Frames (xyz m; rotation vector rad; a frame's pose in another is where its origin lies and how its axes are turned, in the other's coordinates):
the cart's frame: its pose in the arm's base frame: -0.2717 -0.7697 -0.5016 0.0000 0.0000 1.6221
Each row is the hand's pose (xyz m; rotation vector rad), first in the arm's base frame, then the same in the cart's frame.
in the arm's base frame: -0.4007 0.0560 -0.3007 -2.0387 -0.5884 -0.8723
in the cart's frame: 0.8312 0.0865 0.2009 -2.2400 1.3127 -1.6530
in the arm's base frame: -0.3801 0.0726 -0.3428 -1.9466 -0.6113 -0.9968
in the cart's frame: 0.8468 0.0651 0.1588 -2.2350 1.2407 -1.8196
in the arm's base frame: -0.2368 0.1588 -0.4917 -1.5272 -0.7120 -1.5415
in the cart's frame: 0.9255 -0.0825 0.0099 1.7853 -0.7023 2.0709
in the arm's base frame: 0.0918 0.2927 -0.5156 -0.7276 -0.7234 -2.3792
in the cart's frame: 1.0424 -0.4175 -0.0140 0.9404 -0.0269 1.9890
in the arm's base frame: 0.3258 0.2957 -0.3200 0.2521 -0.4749 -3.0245
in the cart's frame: 1.0334 -0.6513 0.1816 0.1242 0.3710 1.5723
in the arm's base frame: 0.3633 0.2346 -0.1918 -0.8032 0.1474 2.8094
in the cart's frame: 0.9704 -0.6857 0.3098 -0.3294 0.5047 1.2584
